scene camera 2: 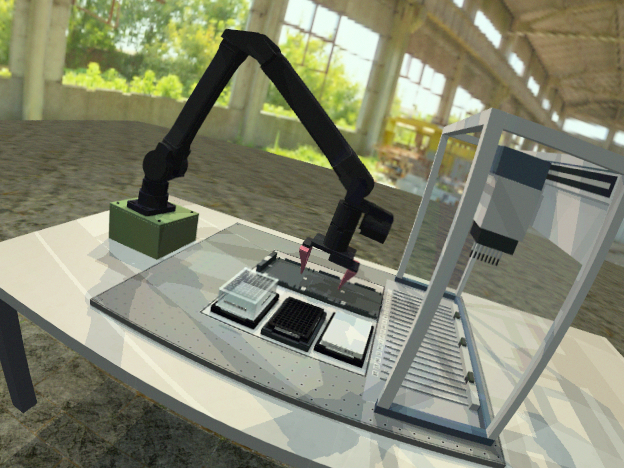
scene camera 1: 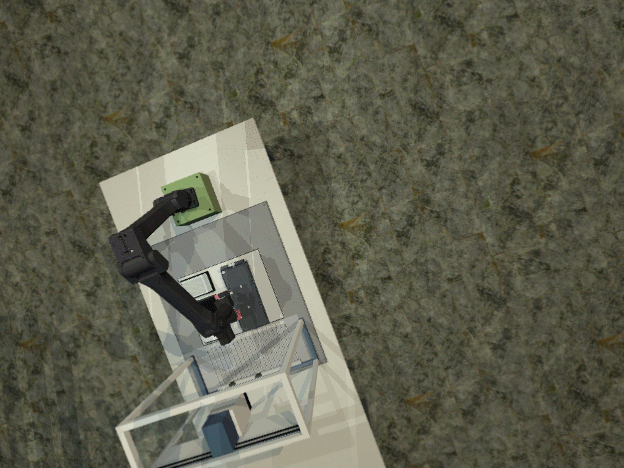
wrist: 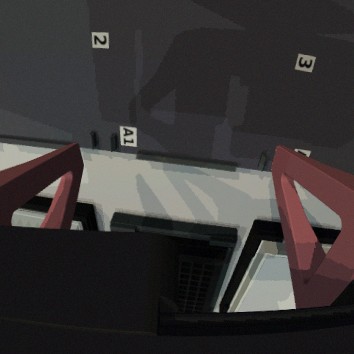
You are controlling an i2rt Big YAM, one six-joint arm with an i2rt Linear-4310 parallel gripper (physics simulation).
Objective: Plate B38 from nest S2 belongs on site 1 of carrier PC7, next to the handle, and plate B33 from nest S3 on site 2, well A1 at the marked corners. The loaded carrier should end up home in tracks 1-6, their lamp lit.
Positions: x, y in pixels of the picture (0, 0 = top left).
A dark carrier shows in scene camera 2, in scene camera 1 point(237, 276) and in the wrist view. The same spot on the dark carrier: point(wrist: 217, 91) is point(scene camera 2: 325, 289).
